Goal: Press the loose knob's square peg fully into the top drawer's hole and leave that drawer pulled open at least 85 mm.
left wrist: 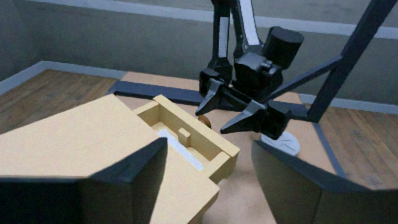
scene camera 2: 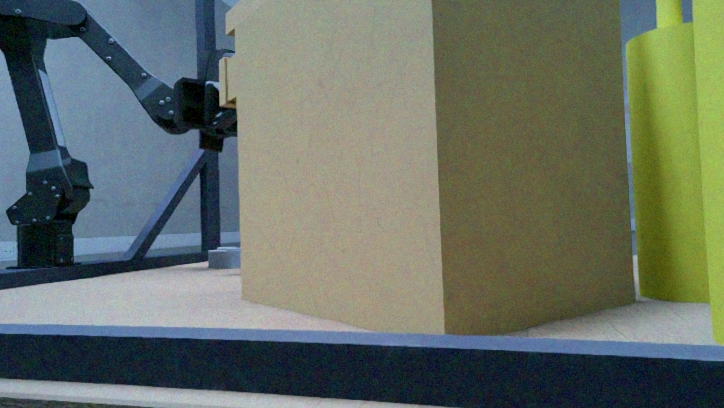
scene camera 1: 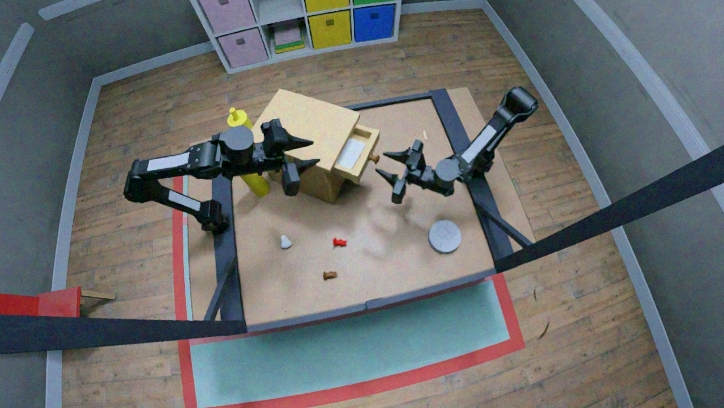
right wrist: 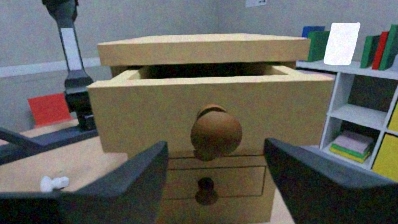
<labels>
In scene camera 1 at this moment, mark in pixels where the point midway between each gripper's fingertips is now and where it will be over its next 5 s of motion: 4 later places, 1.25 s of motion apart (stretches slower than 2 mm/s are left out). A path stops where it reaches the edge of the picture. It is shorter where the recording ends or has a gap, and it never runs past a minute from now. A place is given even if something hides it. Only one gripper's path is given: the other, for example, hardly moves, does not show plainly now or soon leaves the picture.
My left gripper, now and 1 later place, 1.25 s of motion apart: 317, 151; 336, 150
</labels>
